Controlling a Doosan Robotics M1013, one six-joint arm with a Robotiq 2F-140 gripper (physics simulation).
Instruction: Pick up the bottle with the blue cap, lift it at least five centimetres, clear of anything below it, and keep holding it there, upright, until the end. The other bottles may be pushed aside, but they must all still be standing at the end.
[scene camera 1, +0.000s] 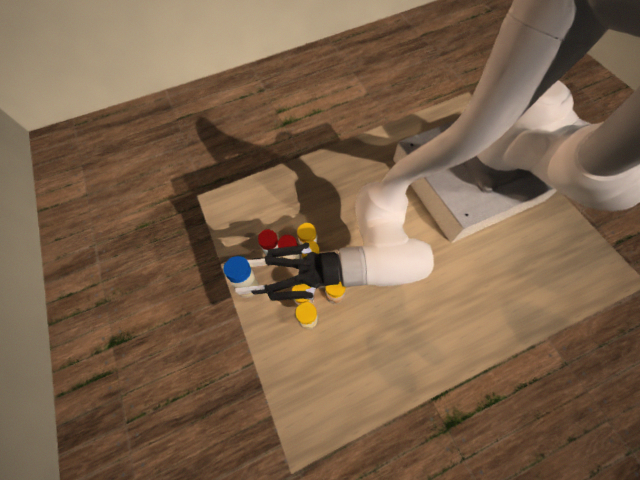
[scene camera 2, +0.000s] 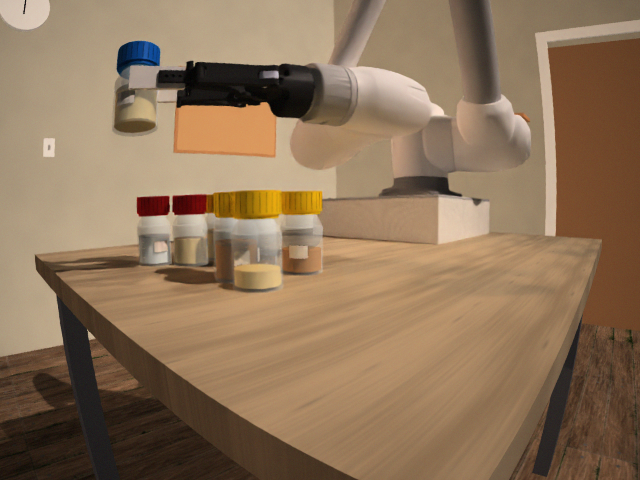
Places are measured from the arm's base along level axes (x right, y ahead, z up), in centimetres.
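Pixels of known places: gripper, fingertip midpoint: (scene camera 1: 237, 277) (scene camera 2: 128, 85); arm's base, link origin: (scene camera 1: 492, 163).
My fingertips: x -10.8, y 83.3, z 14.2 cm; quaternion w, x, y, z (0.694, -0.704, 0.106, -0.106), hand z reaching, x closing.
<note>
Ahead of a thing's pixels: the offset from my fingertips to its middle. Level surfaces: height alone.
The bottle with the blue cap {dz -0.4, dx -0.3, dy -1.0 cm} (scene camera 1: 237, 269) (scene camera 2: 135, 111) is upright in the air, well above the table top, near the table's edge in scene camera 1. My gripper (scene camera 1: 248, 277) (scene camera 2: 147, 82) is level and shut on it, with one pale fingertip on each side below the cap. Two red-capped bottles {dz -18.6, dx +13.7, dy -9.3 cm} (scene camera 1: 267, 238) (scene camera 2: 153, 205) stand on the table beside each other. Several yellow-capped bottles {dz -18.6, dx -10.5, dy -11.8 cm} (scene camera 1: 306, 313) (scene camera 2: 257, 204) stand nearby. In scene camera 1 the gripper partly hides some of them; in scene camera 2 they overlap.
The wooden table {dz -23.8 cm} (scene camera 1: 413, 351) (scene camera 2: 361, 335) bears the standing bottles. The arm's base stands on a pale block (scene camera 1: 485, 206) (scene camera 2: 387, 219) toward the other end. The arm's wrist (scene camera 1: 392, 263) (scene camera 2: 387, 95) reaches over the table behind the gripper. An orange board (scene camera 2: 224, 131) hangs on the wall.
</note>
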